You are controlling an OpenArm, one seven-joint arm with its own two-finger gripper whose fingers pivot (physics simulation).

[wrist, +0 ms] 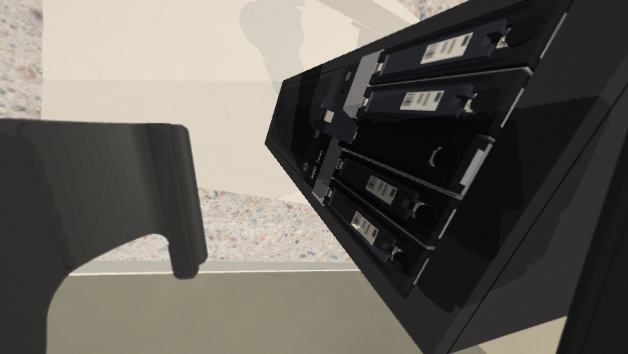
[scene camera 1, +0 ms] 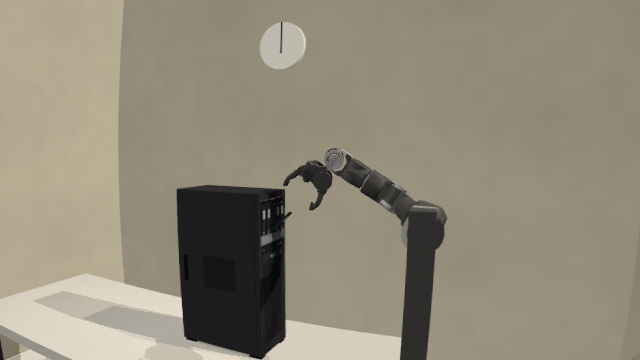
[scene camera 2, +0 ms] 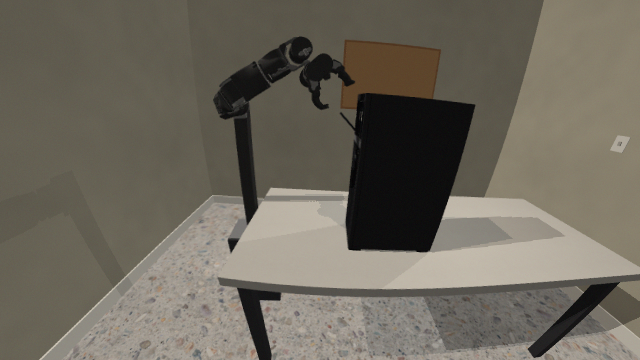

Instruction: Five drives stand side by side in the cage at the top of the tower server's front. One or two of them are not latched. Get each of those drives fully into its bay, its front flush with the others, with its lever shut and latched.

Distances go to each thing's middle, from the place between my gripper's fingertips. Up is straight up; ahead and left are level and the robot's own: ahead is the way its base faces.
The dark lever (wrist: 342, 127) is 4 cm ahead of my hand, 3 cm to the left of it and 8 cm below it. Also, from my hand: black tower server (scene camera 1: 233, 289): 23 cm ahead, 26 cm below.
